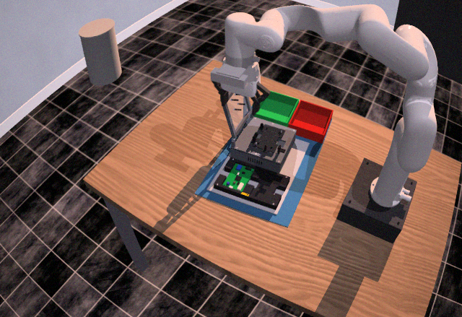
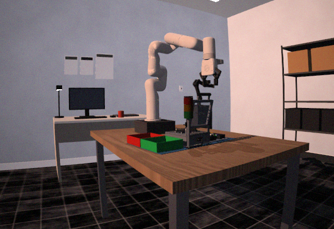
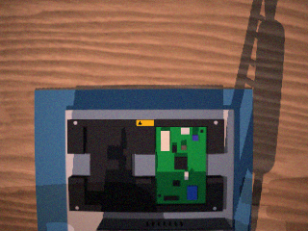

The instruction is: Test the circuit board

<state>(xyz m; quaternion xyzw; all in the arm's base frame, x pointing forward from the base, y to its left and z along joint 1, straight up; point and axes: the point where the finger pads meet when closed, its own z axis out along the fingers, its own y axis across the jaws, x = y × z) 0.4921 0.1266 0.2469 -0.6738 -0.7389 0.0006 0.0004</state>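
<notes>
Right now my hand is 310 mm above the green circuit board. The rest, counted from my hand: black block: 90 mm behind, 120 mm to the right, 240 mm below; green bin: 40 mm ahead, 370 mm to the right, 320 mm below; clear lid: 100 mm ahead, 160 mm to the right, 150 mm below.
</notes>
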